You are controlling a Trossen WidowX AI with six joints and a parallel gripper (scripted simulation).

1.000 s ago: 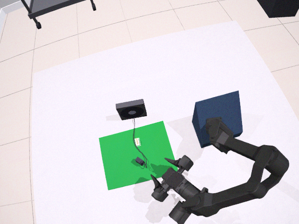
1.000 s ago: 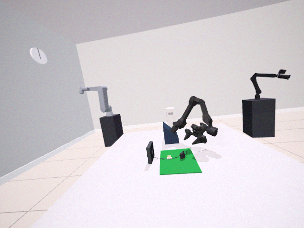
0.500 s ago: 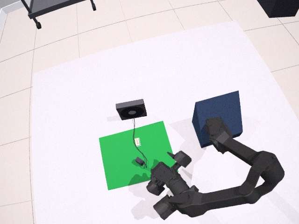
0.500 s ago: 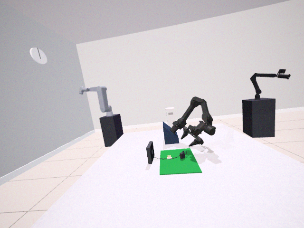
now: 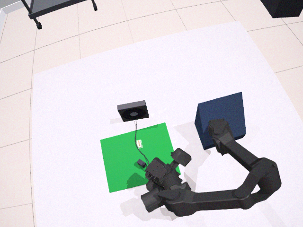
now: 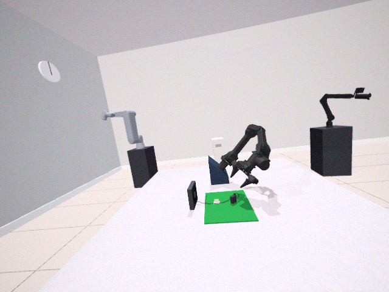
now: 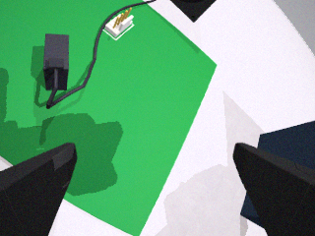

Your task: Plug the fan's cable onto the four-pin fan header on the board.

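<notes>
Now: gripper tip 9 cm short of the dark plug, 2 cm to the left of it and 6 cm above it. The rest, counted from my gripper tip: white four-pin header 10 cm ahead, 11 cm to the right, 8 cm below; black fan 10 cm ahead, 24 cm to the right, 2 cm below; green board 11 cm ahead, 6 cm to the right, 9 cm below.
</notes>
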